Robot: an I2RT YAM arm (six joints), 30 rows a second.
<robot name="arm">
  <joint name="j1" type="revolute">
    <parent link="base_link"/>
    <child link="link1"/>
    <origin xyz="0 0 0.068"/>
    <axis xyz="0 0 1"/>
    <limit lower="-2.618" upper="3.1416"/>
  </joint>
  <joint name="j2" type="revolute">
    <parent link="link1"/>
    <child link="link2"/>
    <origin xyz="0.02 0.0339 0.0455"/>
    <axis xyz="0 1 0"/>
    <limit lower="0" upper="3.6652"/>
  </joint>
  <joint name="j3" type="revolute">
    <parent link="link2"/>
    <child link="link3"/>
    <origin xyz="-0.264 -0.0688 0"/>
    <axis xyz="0 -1 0"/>
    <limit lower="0" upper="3.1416"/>
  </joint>
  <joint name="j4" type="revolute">
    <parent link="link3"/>
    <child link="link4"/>
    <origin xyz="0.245 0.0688 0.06"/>
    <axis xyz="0 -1 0"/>
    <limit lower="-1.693" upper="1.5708"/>
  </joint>
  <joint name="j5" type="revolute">
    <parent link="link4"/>
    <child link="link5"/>
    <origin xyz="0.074 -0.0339 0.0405"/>
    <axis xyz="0 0 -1"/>
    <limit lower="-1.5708" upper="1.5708"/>
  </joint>
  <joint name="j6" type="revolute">
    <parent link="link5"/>
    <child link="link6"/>
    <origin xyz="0.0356 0 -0.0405"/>
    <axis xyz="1 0 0"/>
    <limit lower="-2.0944" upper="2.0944"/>
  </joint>
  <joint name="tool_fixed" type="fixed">
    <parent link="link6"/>
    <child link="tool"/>
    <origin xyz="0 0 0" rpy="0 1.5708 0"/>
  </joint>
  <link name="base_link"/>
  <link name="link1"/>
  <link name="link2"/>
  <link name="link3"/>
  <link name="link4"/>
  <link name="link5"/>
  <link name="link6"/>
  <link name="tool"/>
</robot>
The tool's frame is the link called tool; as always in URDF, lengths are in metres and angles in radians.
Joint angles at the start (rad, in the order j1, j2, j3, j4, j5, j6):
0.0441 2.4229 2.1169 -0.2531 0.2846 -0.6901
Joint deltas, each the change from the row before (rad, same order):
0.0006 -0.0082 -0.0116 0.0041 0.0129 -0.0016
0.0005 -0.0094 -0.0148 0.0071 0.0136 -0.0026
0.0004 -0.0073 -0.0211 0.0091 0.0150 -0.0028
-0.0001 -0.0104 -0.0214 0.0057 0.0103 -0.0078
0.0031 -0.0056 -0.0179 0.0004 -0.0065 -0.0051
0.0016 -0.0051 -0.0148 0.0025 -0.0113 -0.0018
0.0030 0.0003 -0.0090 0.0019 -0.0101 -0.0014
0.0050 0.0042 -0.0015 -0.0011 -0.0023 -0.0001
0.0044 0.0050 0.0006 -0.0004 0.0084 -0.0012
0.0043 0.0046 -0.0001 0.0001 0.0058 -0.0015
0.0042 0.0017 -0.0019 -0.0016 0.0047 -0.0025
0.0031 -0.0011 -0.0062 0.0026 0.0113 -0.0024
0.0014 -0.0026 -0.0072 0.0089 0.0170 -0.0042
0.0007 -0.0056 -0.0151 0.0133 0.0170 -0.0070
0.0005 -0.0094 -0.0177 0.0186 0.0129 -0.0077
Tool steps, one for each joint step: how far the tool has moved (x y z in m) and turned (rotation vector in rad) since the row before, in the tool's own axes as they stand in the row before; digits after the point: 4 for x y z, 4 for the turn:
0.0004 -0.0004 -0.0017 0.0100 0.0073 -0.0017
0.0007 -0.0004 -0.0018 0.0112 0.0071 -0.0023
0.0026 0.0017 -0.0003 0.0084 0.0128 -0.0045
0.0024 0.0008 -0.0013 0.0047 0.0105 -0.0095
0.0016 0.0038 -0.0006 -0.0139 0.0022 -0.0106
0.0012 0.0026 -0.0005 -0.0138 -0.0033 -0.0049
0.0007 0.0036 0.0006 -0.0138 -0.0033 -0.0053
-0.0004 0.0039 0.0008 -0.0086 0.0000 -0.0048
-0.0003 0.0031 0.0010 0.0011 0.0060 -0.0050
-0.0003 0.0031 0.0009 -0.0007 0.0042 -0.0053
-0.0004 0.0027 0.0001 -0.0018 0.0040 -0.0064
0.0001 0.0019 -0.0002 0.0054 0.0071 -0.0049
0.0003 0.0003 -0.0004 0.0147 0.0073 -0.0035
0.0013 0.0007 -0.0005 0.0147 0.0082 -0.0060
0.0007 -0.0004 -0.0015 0.0158 0.0012 -0.0042

